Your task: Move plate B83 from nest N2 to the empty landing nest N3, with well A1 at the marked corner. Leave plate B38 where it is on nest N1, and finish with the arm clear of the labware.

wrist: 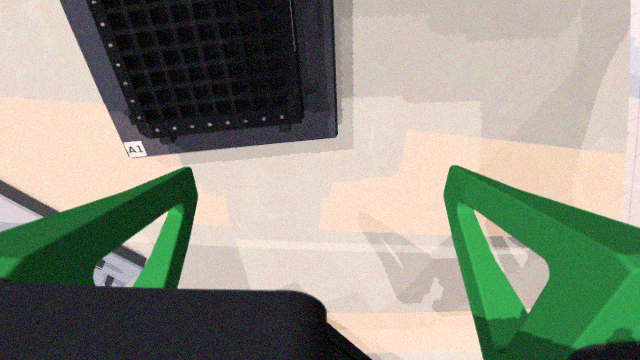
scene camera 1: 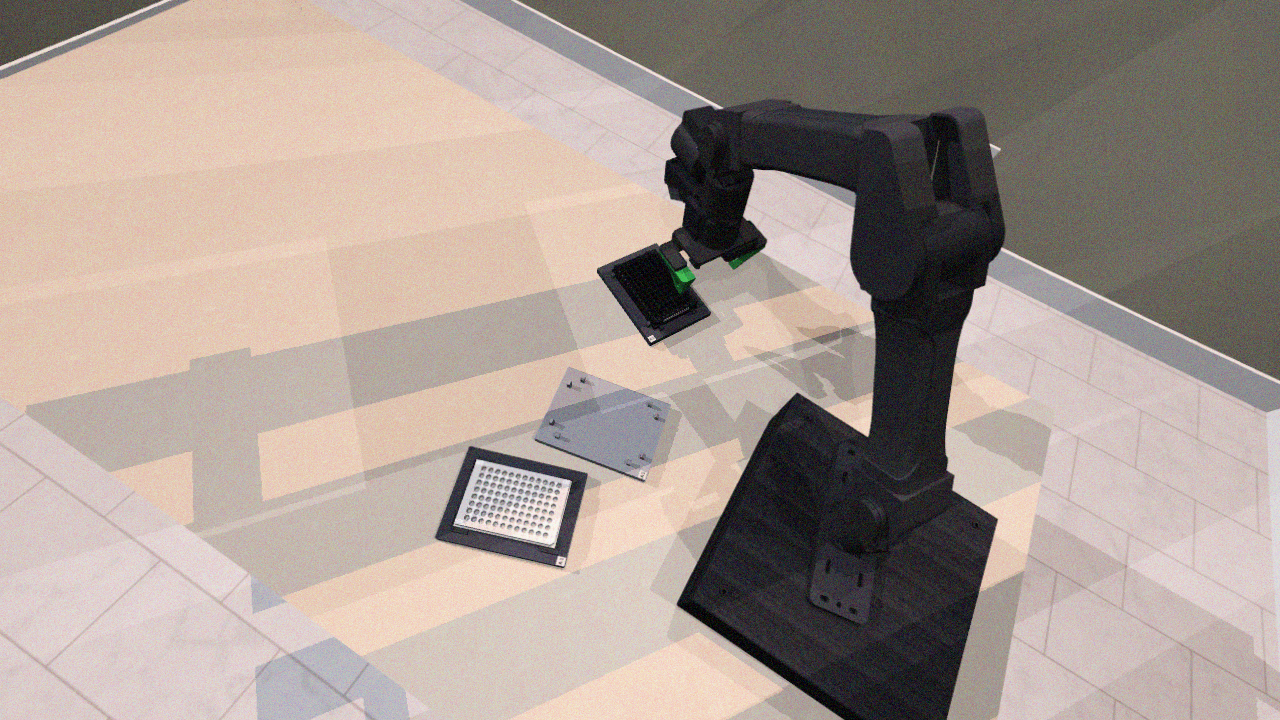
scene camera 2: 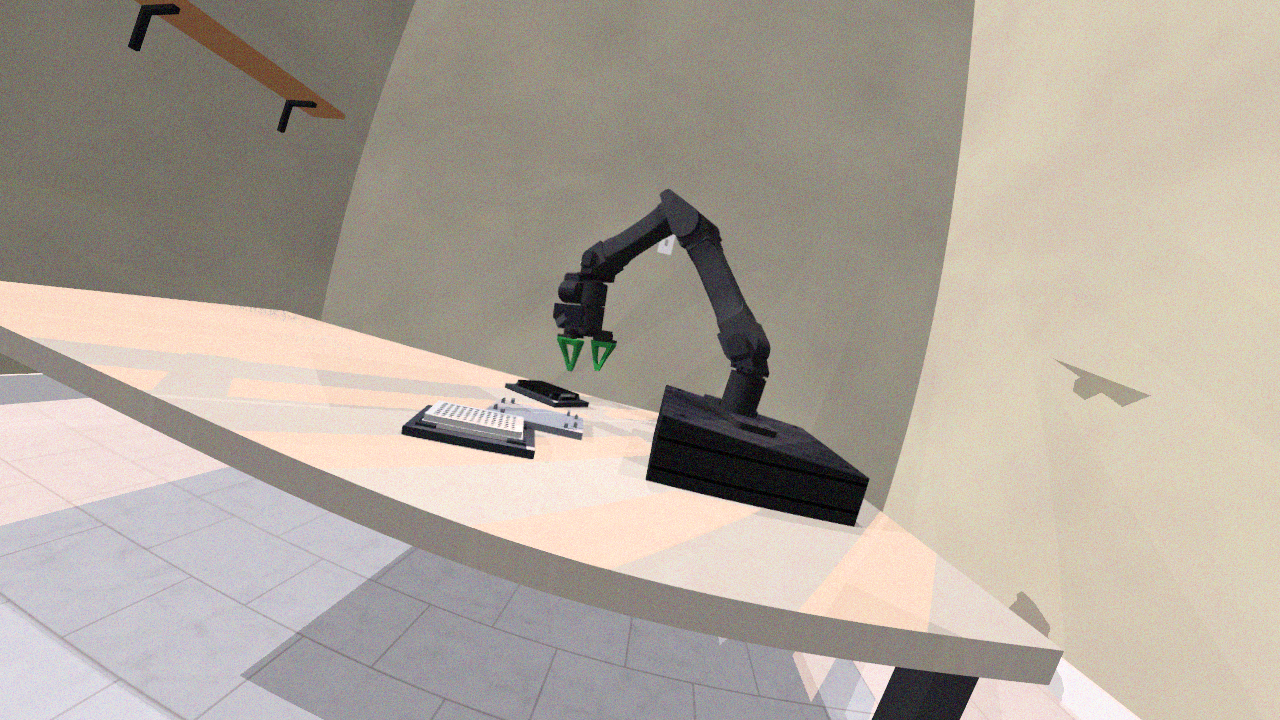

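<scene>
A black well plate (scene camera 1: 648, 284) (scene camera 2: 547, 390) (wrist: 210, 65) sits on a dark nest (scene camera 1: 633, 307) (wrist: 320, 75) with an A1 label (wrist: 135, 149) at one corner. A white well plate (scene camera 1: 512, 503) (scene camera 2: 474, 420) sits on another dark nest (scene camera 1: 501, 545) (scene camera 2: 465, 443). An empty grey nest (scene camera 1: 604, 425) (scene camera 2: 554, 419) with upright pins lies between them; part of it shows at lower left in the wrist view (wrist: 15, 210). Plate codes are not readable. My gripper (scene camera 1: 713, 272) (scene camera 2: 586, 368) (wrist: 320, 180) is open and empty, pointing down above the table, off the black plate's labelled end.
The arm's black base block (scene camera 1: 760, 573) (scene camera 2: 751, 465) stands on the table near the nests. The empty nest's corner label (scene camera 1: 642, 474) faces the base side. A wall shelf (scene camera 2: 250, 58) hangs at upper left in the second scene view, away from the arm.
</scene>
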